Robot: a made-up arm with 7 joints.
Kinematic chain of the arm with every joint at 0, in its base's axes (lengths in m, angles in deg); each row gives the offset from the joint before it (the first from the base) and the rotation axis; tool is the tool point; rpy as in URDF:
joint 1: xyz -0.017 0.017 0.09 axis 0 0.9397 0.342
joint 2: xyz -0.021 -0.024 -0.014 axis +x
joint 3: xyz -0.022 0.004 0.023 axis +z
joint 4: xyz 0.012 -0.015 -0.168 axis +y
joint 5: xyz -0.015 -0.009 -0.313 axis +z
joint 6: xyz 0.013 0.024 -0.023 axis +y
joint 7: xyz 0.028 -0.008 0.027 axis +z
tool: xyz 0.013 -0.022 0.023 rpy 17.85 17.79 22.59
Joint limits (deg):
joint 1: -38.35..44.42
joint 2: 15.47..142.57
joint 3: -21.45..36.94
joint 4: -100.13..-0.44
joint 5: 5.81..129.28
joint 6: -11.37..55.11
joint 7: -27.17..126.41
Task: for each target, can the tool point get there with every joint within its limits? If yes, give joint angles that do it. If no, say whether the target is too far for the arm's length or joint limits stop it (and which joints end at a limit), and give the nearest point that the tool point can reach.
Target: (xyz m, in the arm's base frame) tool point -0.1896 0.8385 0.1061
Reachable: no: too far | nearest point -0.1203 0.4928 0.0939 | short by 0.353 m
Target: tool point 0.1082 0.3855 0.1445
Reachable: yes | joints 0.24 91.73 6.54 -26.96 44.33 9.48 43.76
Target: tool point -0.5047 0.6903 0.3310
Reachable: no: too far | nearest point -0.2500 0.4383 0.1718 | short by 0.392 m
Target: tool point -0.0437 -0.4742 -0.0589
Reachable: no: joint limits stop it (at a limit: joint 1, joint 2, joint 3, joint 4, joint 5) | nearest point 0.1887 -0.1639 0.1174 | short by 0.426 m
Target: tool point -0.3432 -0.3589 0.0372
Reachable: no: joint limits stop it (at a limit: joint 1, joint 2, joint 3, joint 4, joint 5) | nearest point -0.3734 0.0042 -0.1779 | short by 0.423 m
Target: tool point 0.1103 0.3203 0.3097
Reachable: yes | joints 24.52 115.19 31.67 -30.34 85.83 9.92 -8.65
